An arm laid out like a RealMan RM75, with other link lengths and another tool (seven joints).
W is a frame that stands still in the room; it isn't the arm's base.
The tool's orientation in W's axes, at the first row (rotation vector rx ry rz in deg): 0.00 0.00 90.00
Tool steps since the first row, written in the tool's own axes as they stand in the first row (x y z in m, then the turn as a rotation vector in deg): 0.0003 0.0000 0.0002 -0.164 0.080 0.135; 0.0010 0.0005 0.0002 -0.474 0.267 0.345; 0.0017 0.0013 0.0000 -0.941 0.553 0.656; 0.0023 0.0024 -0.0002 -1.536 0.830 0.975; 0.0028 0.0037 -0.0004 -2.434 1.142 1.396; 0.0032 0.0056 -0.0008 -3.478 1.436 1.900; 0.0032 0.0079 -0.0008 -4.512 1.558 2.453; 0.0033 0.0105 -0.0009 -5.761 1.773 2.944; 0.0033 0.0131 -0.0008 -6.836 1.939 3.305; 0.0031 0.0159 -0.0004 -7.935 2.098 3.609; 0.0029 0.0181 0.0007 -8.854 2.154 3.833
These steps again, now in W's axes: 0.0000 0.0003 0.0002 -0.080 -0.164 0.135; -0.0005 0.0010 0.0002 -0.267 -0.474 0.345; -0.0013 0.0017 0.0000 -0.553 -0.941 0.656; -0.0024 0.0023 -0.0002 -0.830 -1.536 0.975; -0.0037 0.0028 -0.0004 -1.142 -2.434 1.396; -0.0056 0.0032 -0.0008 -1.436 -3.478 1.900; -0.0079 0.0032 -0.0008 -1.558 -4.512 2.453; -0.0105 0.0033 -0.0009 -1.773 -5.761 2.944; -0.0131 0.0033 -0.0008 -1.939 -6.836 3.305; -0.0159 0.0031 -0.0004 -2.098 -7.935 3.609; -0.0181 0.0029 0.0007 -2.154 -8.854 3.833
